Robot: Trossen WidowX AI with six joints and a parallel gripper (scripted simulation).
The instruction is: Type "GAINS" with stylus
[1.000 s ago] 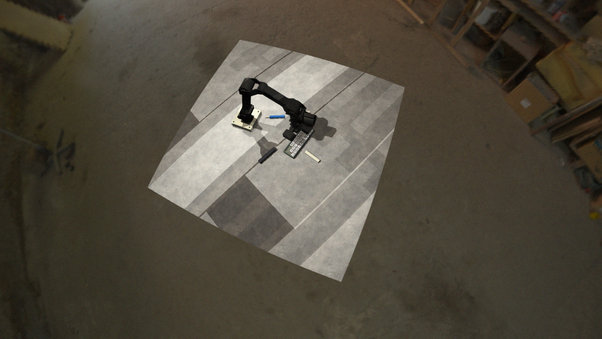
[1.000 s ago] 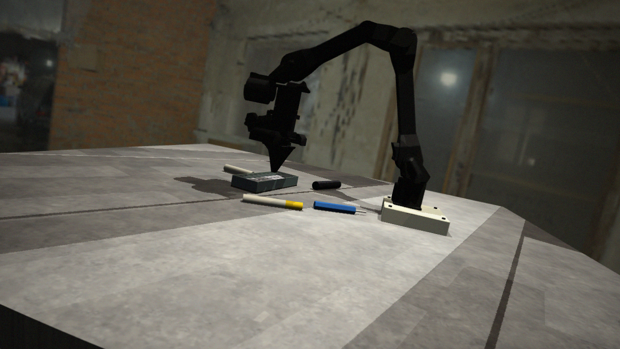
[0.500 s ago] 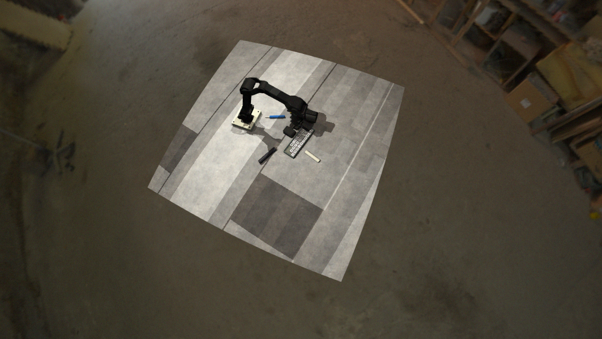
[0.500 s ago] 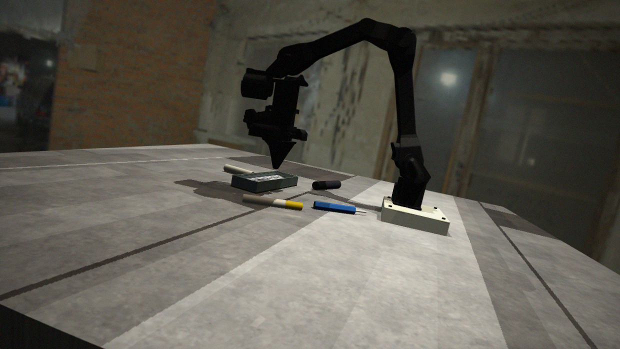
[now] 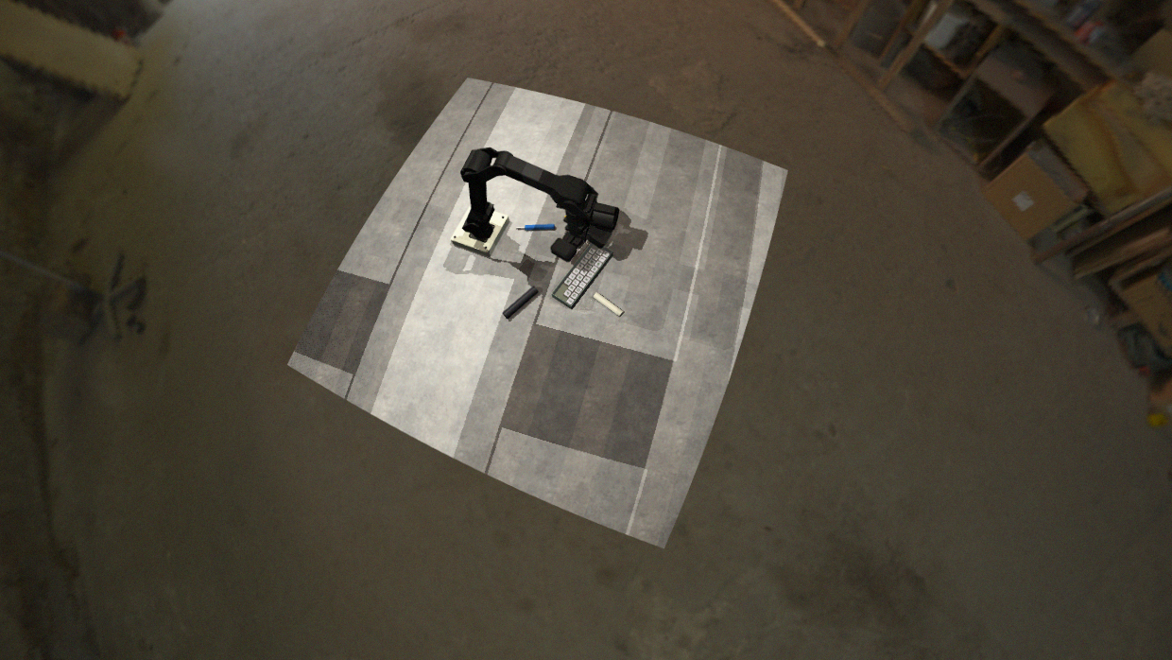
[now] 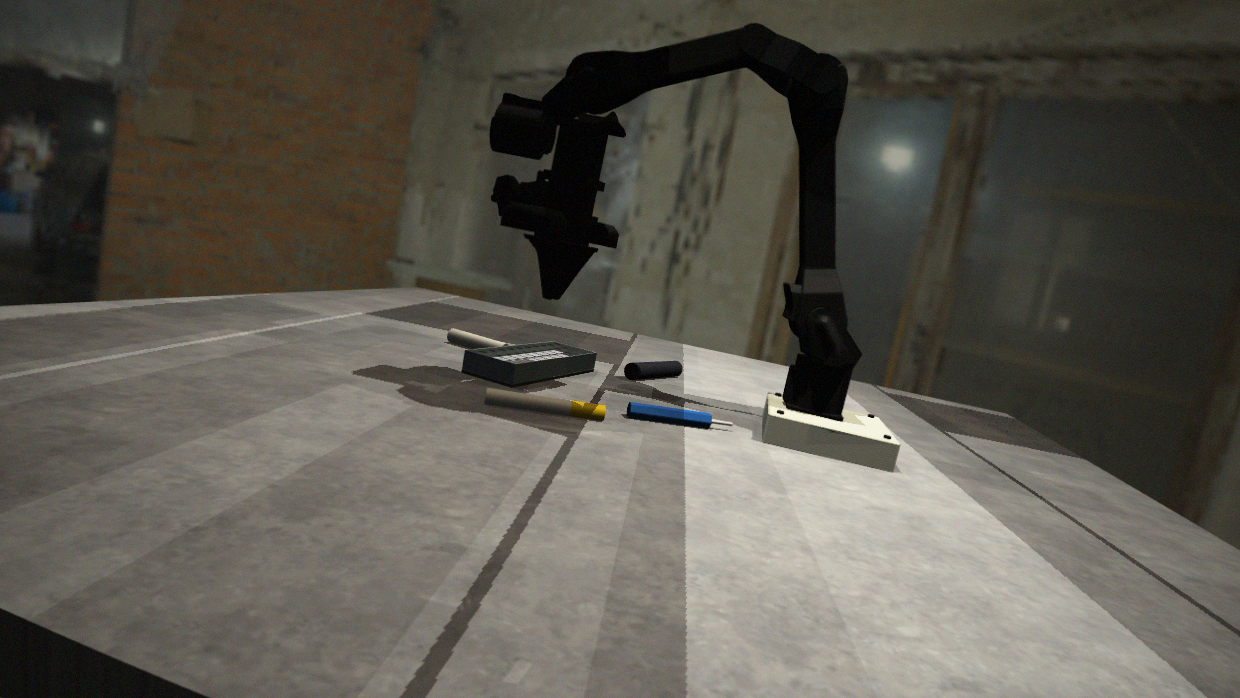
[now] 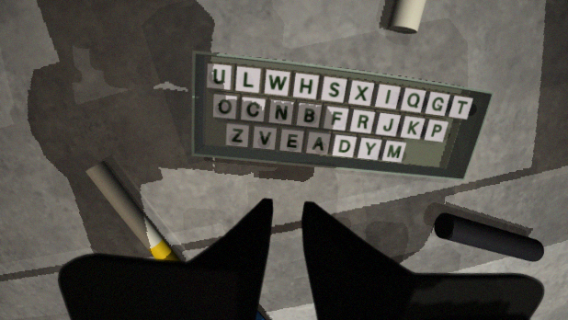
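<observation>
Right now my gripper tip is 200 mm past the blue stylus, 40 mm to the right of it and 90 mm above it. The rest, counted from my gripper tip: stylus tip 230 mm behind, 30 mm to the left, 90 mm below; then black cylinder 110 mm behind, 200 mm to the right, 90 mm below; then cream cylinder 120 mm ahead, 110 mm to the right, 90 mm below.
</observation>
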